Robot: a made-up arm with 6 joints. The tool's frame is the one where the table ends. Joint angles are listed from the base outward.
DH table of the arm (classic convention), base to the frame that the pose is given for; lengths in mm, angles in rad. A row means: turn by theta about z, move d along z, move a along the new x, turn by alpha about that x. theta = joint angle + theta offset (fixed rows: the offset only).
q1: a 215, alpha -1.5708, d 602, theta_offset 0
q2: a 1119, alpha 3.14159, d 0, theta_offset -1.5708
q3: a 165, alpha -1.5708, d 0, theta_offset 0
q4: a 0, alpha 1.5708, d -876, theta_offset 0
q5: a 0, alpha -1.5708, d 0, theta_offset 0
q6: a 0, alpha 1.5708, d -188, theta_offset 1.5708
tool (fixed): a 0, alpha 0, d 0, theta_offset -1.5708
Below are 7 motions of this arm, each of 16 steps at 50 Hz.
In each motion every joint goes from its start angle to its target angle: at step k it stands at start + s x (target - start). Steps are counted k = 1, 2, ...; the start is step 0. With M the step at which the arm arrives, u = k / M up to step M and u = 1 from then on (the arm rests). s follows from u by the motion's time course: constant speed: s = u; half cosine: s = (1 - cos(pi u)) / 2; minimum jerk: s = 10 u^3 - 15 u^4 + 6 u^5.
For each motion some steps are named. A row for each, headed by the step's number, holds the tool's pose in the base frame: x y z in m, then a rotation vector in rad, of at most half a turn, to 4 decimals.
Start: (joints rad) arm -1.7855 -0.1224 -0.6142 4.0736 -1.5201 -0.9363
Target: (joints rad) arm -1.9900 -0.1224 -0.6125 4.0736 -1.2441 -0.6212
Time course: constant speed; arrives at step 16
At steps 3, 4, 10, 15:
3: -0.1045 -1.0039 1.5339 2.6776 -0.9795 0.6503
4: -0.1184 -1.0051 1.5323 2.6541 -1.0181 0.6231
10: -0.2029 -1.0073 1.5221 2.5081 -1.2337 0.4509
15: -0.2750 -1.0026 1.5130 2.3813 -1.3931 0.2970

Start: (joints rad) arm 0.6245 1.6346 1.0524 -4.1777 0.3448 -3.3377
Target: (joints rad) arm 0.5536 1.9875 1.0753 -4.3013 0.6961 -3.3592
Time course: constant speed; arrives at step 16
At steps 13, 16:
13: 1.6611 1.1766 -0.4766 0.9800 1.6505 0.0996
16: 1.6049 1.1219 -0.5863 1.0008 1.7536 0.0526

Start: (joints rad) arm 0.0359 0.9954 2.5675 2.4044 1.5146 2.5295
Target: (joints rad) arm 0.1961 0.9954 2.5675 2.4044 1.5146 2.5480
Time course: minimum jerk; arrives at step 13
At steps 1, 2, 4, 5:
1: 1.1213 0.1673 2.0975 0.6019 0.1839 0.7663
2: 1.1206 0.1717 2.0975 0.6013 0.1849 0.7701
4: 1.1163 0.1976 2.0975 0.5975 0.1911 0.7927
5: 1.1124 0.2187 2.0975 0.5943 0.1961 0.8111

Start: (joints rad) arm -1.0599 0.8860 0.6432 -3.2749 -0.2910 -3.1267
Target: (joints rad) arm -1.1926 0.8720 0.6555 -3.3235 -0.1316 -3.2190
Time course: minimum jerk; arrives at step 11
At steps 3, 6, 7, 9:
3: 1.0168 -1.9039 1.2693 0.1027 -0.0993 -1.1105
6: 0.8991 -1.9578 1.2741 0.1925 -0.0867 -1.1683
7: 0.8576 -1.9746 1.2757 0.2242 -0.0836 -1.1881
9: 0.8016 -1.9955 1.2780 0.2670 -0.0804 -1.2143

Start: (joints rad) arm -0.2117 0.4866 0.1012 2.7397 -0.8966 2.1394
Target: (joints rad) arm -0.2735 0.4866 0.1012 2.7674 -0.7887 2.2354
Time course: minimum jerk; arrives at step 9
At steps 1, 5, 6, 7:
1: 1.7198 -0.4296 1.4957 1.2291 -0.7327 -0.1442
5: 1.7101 -0.4887 1.4864 1.1702 -0.6769 -0.2071
6: 1.7065 -0.5073 1.4834 1.1516 -0.6588 -0.2265
7: 1.7037 -0.5205 1.4812 1.1384 -0.6458 -0.2402

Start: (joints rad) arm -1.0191 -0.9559 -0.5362 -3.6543 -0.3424 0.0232
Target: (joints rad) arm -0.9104 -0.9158 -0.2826 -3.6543 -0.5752 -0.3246
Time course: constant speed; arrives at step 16
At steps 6, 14, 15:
6: 0.0339 -0.1192 1.9676 -2.3151 1.1224 -1.5803
14: -0.0181 -0.0555 2.0756 -2.1457 0.7986 -1.8650
15: -0.0255 -0.0473 2.0880 -2.1226 0.7554 -1.8962

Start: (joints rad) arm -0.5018 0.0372 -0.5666 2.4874 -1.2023 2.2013
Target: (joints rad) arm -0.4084 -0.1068 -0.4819 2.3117 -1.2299 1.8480
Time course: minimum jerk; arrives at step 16
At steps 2, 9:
2: 1.0054 -0.6717 1.4382 1.0857 -1.1282 -0.6112
9: 0.9677 -0.5957 1.5613 1.3335 -1.3601 -0.4067

